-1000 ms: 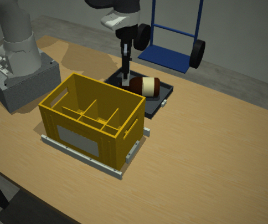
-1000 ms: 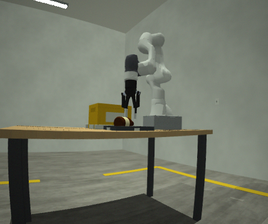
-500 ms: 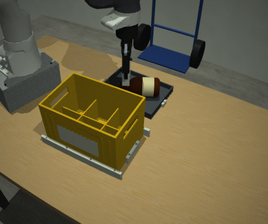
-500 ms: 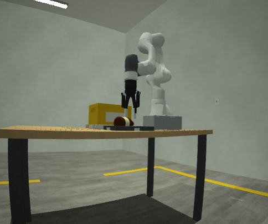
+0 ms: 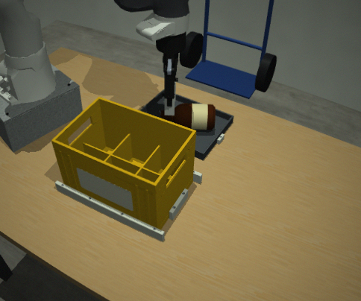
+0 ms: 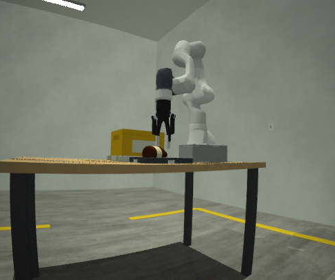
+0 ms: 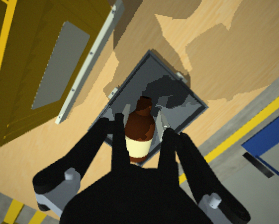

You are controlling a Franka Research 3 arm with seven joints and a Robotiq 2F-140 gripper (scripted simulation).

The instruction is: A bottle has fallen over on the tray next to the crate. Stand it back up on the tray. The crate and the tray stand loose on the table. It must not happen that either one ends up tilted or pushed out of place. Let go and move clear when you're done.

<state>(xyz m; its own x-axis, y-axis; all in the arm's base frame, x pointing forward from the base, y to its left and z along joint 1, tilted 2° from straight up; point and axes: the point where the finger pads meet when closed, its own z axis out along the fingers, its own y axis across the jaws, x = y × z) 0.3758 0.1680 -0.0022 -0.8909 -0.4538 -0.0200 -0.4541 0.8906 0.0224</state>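
The bottle lies 40 mm ahead of my hand, 20 mm to the left of it and 60 mm below it. Also, from my hand: yellow crate 30 mm ahead, 250 mm to the right, 20 mm below; tray 30 mm ahead, 20 mm to the left, 90 mm below.
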